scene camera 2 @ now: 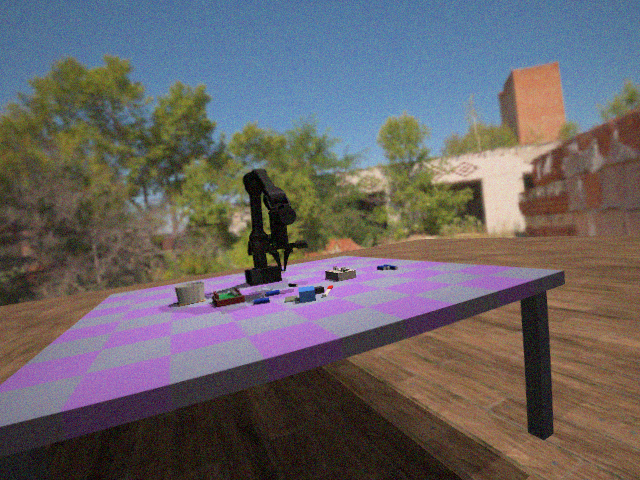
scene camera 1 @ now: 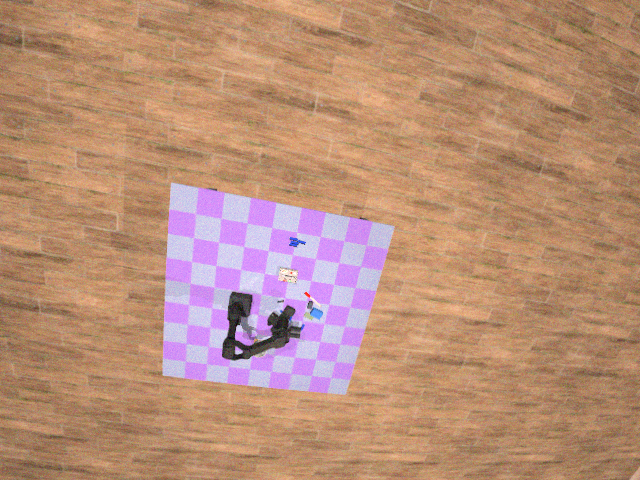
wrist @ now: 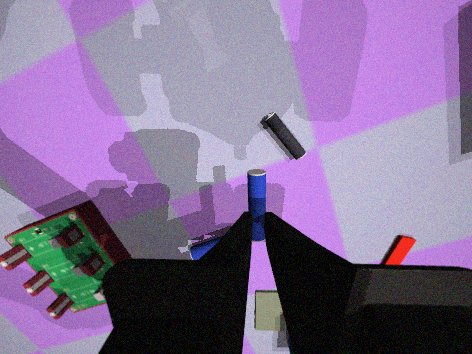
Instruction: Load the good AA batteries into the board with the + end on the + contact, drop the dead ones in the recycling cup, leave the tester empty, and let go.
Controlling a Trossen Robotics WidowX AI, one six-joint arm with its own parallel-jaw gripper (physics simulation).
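Places are measured from the arm's base along level axes (x ahead, y left, z up), in metres.
Pixels of known places: gripper, fingertip midpoint: (scene camera 2: 283,271) (scene camera 1: 284,312) (wrist: 257,218); arm's base, link origin: (scene camera 2: 261,267) (scene camera 1: 237,306).
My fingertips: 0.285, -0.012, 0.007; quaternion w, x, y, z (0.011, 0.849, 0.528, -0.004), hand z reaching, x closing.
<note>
For each thing: its top centre in the pictures, then the offset to it from my fingertips, as dx, dy, dz. Level surfaces: height alone.
- black battery, top centre: (wrist: 286,137) (scene camera 2: 293,283) -0.027, +0.042, -0.055
- green board, top centre: (wrist: 56,282) (scene camera 2: 226,290) +0.002, -0.201, -0.027
- grey cup, top centre: (scene camera 2: 189,284) -0.135, -0.299, -0.005
- blue box, top centre: (scene camera 2: 306,288) (scene camera 1: 316,314) +0.207, -0.015, -0.035
- khaki piece, top centre: (wrist: 271,312) (scene camera 1: 309,316) +0.163, -0.047, -0.062
- red-tipped stick, top centre: (wrist: 378,294) (scene camera 2: 327,289) (scene camera 1: 313,300) +0.175, +0.073, -0.057
- pale box, top centre: (scene camera 2: 339,266) (scene camera 1: 288,277) -0.001, +0.229, -0.022
- checkered table, surface height: dz -0.065
My gripper (scene camera 2: 284,269) (wrist: 257,218) is shut on a blue battery (wrist: 257,190), held above the table with its pale flat end away from the wrist. A black battery (scene camera 2: 292,284) (wrist: 284,136) lies beyond it on the table. Another blue battery (wrist: 203,249) lies partly behind the left finger. In scene camera 2, two blue batteries (scene camera 2: 261,300) (scene camera 2: 272,292) lie on the table. The green board (scene camera 2: 229,296) (wrist: 75,250) with its dark red case is left of the gripper. A grey cup (scene camera 2: 190,292) stands beyond the board. I cannot tell which object is the tester.
A blue box (scene camera 1: 316,313) (scene camera 2: 307,293) stands by a khaki piece (scene camera 1: 308,316) (wrist: 267,310) and a red-tipped stick (scene camera 1: 307,294) (scene camera 2: 329,287) (wrist: 400,249). A pale box (scene camera 1: 287,274) (scene camera 2: 340,274) and a dark blue object (scene camera 1: 296,241) (scene camera 2: 386,267) are farther off on the checkered table (scene camera 1: 180,196).
</note>
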